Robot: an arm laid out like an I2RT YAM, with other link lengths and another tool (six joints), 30 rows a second.
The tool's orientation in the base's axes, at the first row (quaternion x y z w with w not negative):
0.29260, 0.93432, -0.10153, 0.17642
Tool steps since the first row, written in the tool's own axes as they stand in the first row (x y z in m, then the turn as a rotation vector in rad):
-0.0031, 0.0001, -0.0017, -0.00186, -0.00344, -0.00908
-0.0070, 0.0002, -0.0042, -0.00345, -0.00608, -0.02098
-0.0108, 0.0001, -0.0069, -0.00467, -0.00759, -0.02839
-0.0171, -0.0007, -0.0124, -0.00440, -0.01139, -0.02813
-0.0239, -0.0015, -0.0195, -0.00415, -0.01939, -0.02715
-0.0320, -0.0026, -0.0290, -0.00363, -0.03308, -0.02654
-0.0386, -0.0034, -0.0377, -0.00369, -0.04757, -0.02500
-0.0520, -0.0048, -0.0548, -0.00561, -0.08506, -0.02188
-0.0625, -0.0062, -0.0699, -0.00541, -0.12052, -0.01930
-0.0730, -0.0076, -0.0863, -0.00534, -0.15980, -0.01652
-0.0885, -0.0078, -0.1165, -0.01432, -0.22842, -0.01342
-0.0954, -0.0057, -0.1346, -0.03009, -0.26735, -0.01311
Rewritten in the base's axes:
0.0020, -0.0010, 0.0028, -0.00303, -0.00107, 0.00935
0.0043, -0.0022, 0.0066, -0.00657, -0.00053, 0.02111
0.0065, -0.0034, 0.0105, -0.00851, -0.00020, 0.02851
0.0093, -0.0057, 0.0181, -0.01087, -0.00321, 0.02850
0.0122, -0.0077, 0.0273, -0.01545, -0.00984, 0.02819
0.0152, -0.0100, 0.0393, -0.02366, -0.02081, 0.02861
0.0174, -0.0114, 0.0499, -0.03164, -0.03301, 0.02848
0.0223, -0.0144, 0.0709, -0.05117, -0.06520, 0.02961
0.0254, -0.0165, 0.0890, -0.07128, -0.09451, 0.03023
0.0282, -0.0182, 0.1082, -0.09347, -0.12703, 0.03105
0.0318, -0.0174, 0.1420, -0.12572, -0.18798, 0.03763
0.0334, -0.0139, 0.1611, -0.13623, -0.22759, 0.04685

